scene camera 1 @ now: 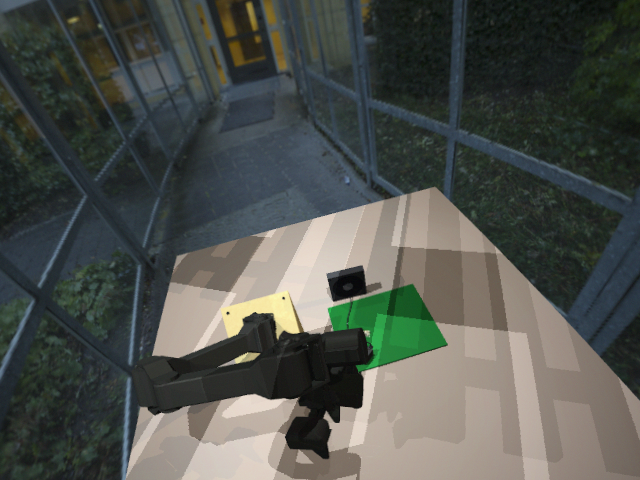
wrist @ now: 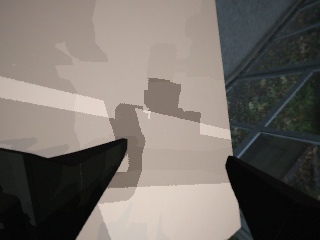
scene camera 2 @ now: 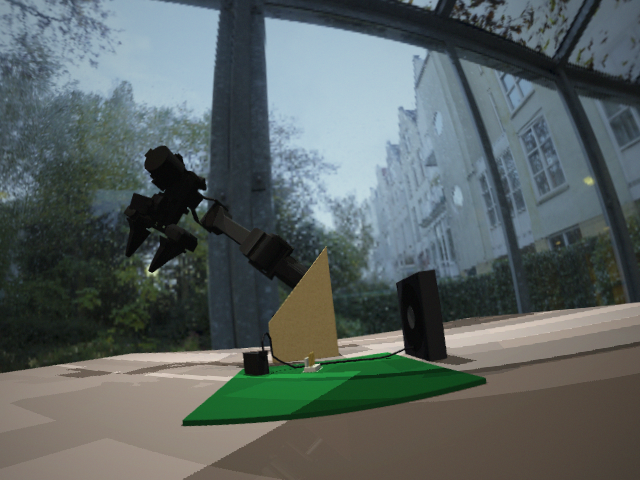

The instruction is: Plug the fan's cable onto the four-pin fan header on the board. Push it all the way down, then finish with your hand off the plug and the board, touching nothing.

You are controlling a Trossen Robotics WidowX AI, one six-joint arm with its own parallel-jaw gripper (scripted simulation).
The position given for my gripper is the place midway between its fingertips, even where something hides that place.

Note:
My gripper (scene camera 1: 332,439) is open and holds nothing. I also see a black fan (scene camera 2: 419,305) and a green board (scene camera 2: 286,393).
My gripper is seen too in the wrist view (wrist: 175,152) and in scene camera 2 (scene camera 2: 138,264). The black fan is seen too in scene camera 1 (scene camera 1: 350,282). The green board is seen too in scene camera 1 (scene camera 1: 400,325).

